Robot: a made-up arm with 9 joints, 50 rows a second.
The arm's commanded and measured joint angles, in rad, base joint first. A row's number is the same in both.
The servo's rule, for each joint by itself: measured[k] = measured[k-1] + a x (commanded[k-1-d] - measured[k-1]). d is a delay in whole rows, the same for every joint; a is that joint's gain. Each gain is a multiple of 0.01, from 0.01 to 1. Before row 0 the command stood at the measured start. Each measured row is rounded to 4 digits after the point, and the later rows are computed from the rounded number. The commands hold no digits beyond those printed.
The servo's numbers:
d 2
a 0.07 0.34 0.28 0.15 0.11 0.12 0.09 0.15 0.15
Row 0, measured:
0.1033 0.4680 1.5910 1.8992 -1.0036 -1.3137 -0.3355 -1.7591 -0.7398
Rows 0 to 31, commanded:
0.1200 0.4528 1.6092 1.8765 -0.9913 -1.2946 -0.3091 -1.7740 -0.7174
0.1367 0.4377 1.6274 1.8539 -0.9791 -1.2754 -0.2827 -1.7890 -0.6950
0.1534 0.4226 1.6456 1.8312 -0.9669 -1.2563 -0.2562 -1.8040 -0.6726
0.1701 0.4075 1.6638 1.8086 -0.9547 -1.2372 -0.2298 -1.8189 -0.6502
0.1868 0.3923 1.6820 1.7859 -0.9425 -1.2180 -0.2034 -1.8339 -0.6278
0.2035 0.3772 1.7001 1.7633 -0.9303 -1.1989 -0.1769 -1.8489 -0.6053
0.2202 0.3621 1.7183 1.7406 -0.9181 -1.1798 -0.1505 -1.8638 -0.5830
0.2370 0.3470 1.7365 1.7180 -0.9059 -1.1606 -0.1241 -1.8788 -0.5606
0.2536 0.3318 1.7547 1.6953 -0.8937 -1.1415 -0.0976 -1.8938 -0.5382
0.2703 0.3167 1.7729 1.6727 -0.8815 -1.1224 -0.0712 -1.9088 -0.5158
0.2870 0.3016 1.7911 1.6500 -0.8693 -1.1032 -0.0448 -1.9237 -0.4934
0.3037 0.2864 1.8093 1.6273 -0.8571 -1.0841 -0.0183 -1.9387 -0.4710
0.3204 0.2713 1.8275 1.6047 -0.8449 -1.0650 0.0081 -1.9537 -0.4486
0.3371 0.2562 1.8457 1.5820 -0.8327 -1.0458 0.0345 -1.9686 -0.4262
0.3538 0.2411 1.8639 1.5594 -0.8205 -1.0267 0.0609 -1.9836 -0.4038
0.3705 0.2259 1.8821 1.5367 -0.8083 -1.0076 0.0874 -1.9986 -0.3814
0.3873 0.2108 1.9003 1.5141 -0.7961 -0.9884 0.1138 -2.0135 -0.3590
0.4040 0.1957 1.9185 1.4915 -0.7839 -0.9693 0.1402 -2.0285 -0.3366
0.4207 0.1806 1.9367 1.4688 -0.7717 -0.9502 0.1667 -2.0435 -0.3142
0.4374 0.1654 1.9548 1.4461 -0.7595 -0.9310 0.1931 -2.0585 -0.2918
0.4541 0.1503 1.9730 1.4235 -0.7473 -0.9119 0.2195 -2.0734 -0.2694
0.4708 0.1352 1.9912 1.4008 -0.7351 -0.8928 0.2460 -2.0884 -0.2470
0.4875 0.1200 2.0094 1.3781 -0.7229 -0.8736 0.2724 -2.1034 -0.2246
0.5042 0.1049 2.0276 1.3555 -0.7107 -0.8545 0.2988 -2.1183 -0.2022
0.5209 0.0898 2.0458 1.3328 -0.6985 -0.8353 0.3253 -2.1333 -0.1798
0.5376 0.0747 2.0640 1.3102 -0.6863 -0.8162 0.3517 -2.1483 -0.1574
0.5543 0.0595 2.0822 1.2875 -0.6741 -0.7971 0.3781 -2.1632 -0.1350
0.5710 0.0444 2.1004 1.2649 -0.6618 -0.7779 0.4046 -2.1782 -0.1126
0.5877 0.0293 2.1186 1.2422 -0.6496 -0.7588 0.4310 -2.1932 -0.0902
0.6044 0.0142 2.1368 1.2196 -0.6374 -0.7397 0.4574 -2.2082 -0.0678
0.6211 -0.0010 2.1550 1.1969 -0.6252 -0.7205 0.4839 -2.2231 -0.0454
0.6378 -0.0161 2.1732 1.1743 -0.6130 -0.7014 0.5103 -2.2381 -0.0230
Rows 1 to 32, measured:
0.1033 0.4680 1.5910 1.8992 -1.0036 -1.3137 -0.3355 -1.7591 -0.7398
0.1033 0.4680 1.5910 1.8992 -1.0036 -1.3137 -0.3355 -1.7591 -0.7398
0.1045 0.4628 1.5961 1.8958 -1.0022 -1.3114 -0.3331 -1.7613 -0.7364
0.1068 0.4543 1.6049 1.8895 -0.9997 -1.3071 -0.3286 -1.7655 -0.7302
0.1101 0.4435 1.6163 1.8808 -0.9961 -1.3010 -0.3221 -1.7713 -0.7216
0.1143 0.4313 1.6296 1.8700 -0.9915 -1.2933 -0.3138 -1.7784 -0.7109
0.1194 0.4180 1.6443 1.8574 -0.9861 -1.2843 -0.3039 -1.7867 -0.6984
0.1253 0.4041 1.6599 1.8433 -0.9800 -1.2741 -0.2925 -1.7960 -0.6844
0.1319 0.3898 1.6763 1.8279 -0.9732 -1.2628 -0.2797 -1.8062 -0.6692
0.1393 0.3752 1.6932 1.8114 -0.9658 -1.2505 -0.2657 -1.8171 -0.6529
0.1473 0.3604 1.7104 1.7940 -0.9579 -1.2374 -0.2506 -1.8286 -0.6357
0.1559 0.3455 1.7279 1.7758 -0.9495 -1.2236 -0.2345 -1.8406 -0.6177
0.1651 0.3306 1.7456 1.7569 -0.9407 -1.2092 -0.2174 -1.8531 -0.5991
0.1748 0.3156 1.7634 1.7375 -0.9315 -1.1942 -0.1995 -1.8659 -0.5799
0.1850 0.3005 1.7813 1.7176 -0.9220 -1.1787 -0.1808 -1.8791 -0.5602
0.1956 0.2854 1.7993 1.6973 -0.9122 -1.1628 -0.1614 -1.8925 -0.5401
0.2067 0.2703 1.8174 1.6766 -0.9021 -1.1465 -0.1414 -1.9062 -0.5197
0.2182 0.2552 1.8355 1.6556 -0.8918 -1.1298 -0.1208 -1.9201 -0.4990
0.2300 0.2401 1.8536 1.6344 -0.8813 -1.1128 -0.0997 -1.9341 -0.4780
0.2422 0.2250 1.8718 1.6130 -0.8706 -1.0956 -0.0781 -1.9483 -0.4568
0.2547 0.2099 1.8900 1.5914 -0.8597 -1.0782 -0.0561 -1.9626 -0.4354
0.2675 0.1948 1.9081 1.5696 -0.8487 -1.0605 -0.0337 -1.9770 -0.4139
0.2806 0.1797 1.9263 1.5477 -0.8375 -1.0427 -0.0109 -1.9915 -0.3922
0.2939 0.1646 1.9445 1.5257 -0.8262 -1.0247 0.0122 -2.0060 -0.3704
0.3075 0.1494 1.9627 1.5036 -0.8148 -1.0066 0.0356 -2.0206 -0.3485
0.3213 0.1343 1.9809 1.4814 -0.8033 -0.9883 0.0593 -2.0353 -0.3266
0.3353 0.1192 1.9991 1.4591 -0.7918 -0.9699 0.0832 -2.0500 -0.3046
0.3495 0.1041 2.0173 1.4368 -0.7802 -0.9515 0.1074 -2.0647 -0.2825
0.3638 0.0889 2.0355 1.4144 -0.7685 -0.9330 0.1318 -2.0795 -0.2604
0.3783 0.0738 2.0537 1.3920 -0.7568 -0.9144 0.1564 -2.0943 -0.2382
0.3930 0.0587 2.0719 1.3695 -0.7450 -0.8957 0.1811 -2.1091 -0.2160
0.4078 0.0436 2.0901 1.3470 -0.7332 -0.8770 0.2060 -2.1240 -0.1938

